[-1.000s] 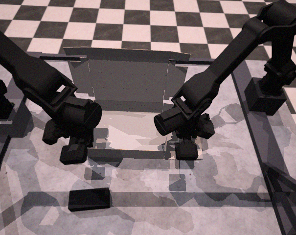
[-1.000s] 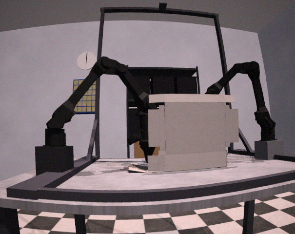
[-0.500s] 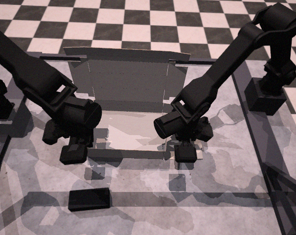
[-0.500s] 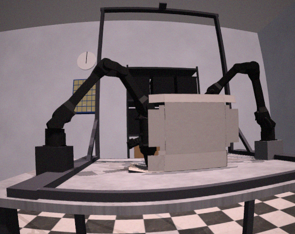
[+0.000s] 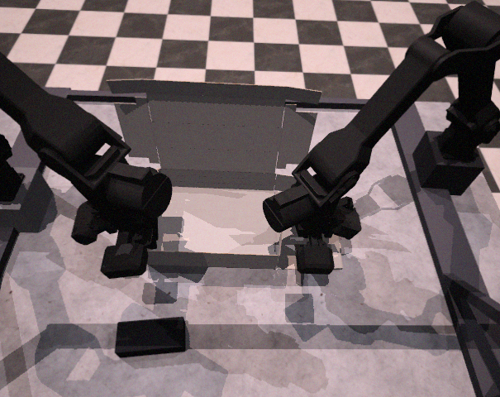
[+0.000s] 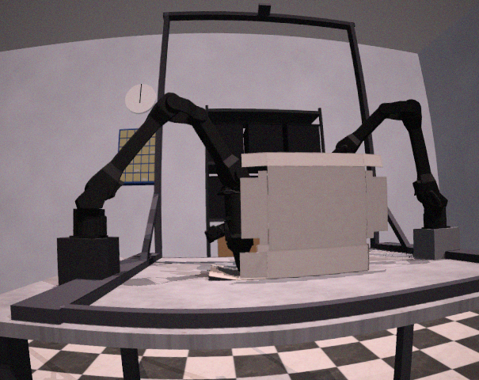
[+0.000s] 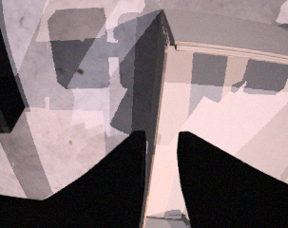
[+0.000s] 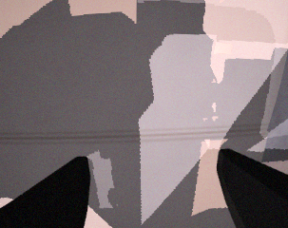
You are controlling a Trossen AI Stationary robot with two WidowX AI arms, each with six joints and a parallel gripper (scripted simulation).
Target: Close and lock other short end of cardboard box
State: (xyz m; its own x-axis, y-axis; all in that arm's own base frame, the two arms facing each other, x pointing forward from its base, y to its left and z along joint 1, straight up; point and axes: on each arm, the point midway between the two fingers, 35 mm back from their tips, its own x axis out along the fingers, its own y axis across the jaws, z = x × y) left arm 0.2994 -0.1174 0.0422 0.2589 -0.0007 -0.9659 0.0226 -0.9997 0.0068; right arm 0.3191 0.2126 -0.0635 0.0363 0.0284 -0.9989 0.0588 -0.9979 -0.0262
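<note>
Right now my left hand is 14 cm past the black block, 11 cm above it and 1 cm to the right of it.
</note>
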